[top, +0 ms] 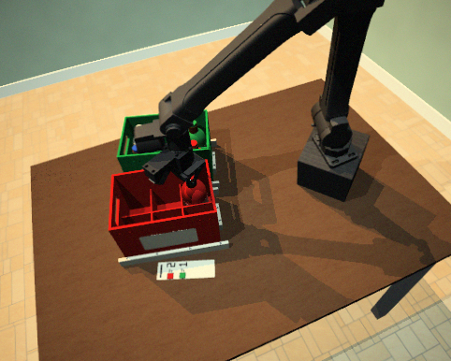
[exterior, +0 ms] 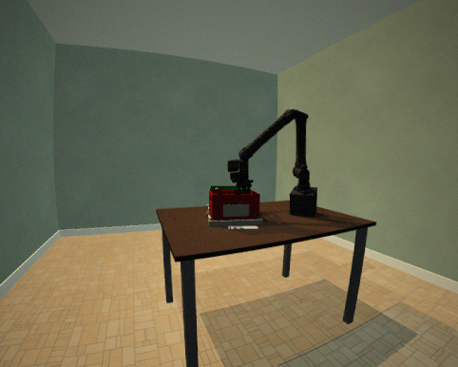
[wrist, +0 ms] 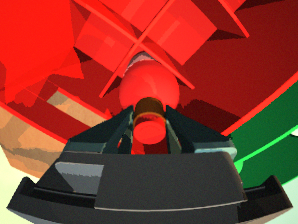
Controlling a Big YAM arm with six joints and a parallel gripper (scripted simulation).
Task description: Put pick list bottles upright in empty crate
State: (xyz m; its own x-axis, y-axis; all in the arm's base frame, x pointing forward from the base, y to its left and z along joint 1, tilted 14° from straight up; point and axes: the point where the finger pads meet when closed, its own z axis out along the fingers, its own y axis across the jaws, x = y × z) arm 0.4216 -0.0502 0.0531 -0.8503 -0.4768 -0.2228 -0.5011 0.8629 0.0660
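My gripper is now 60 mm above the red bottle and 10 mm past it. From my hand the other things lie so: blue-capped bottle: 180 mm to the right, 120 mm ahead, 70 mm below; then red crate: 80 mm ahead, 70 mm below, 30 mm to the left; then green crate: 200 mm to the right, 70 mm below, 30 mm ahead.
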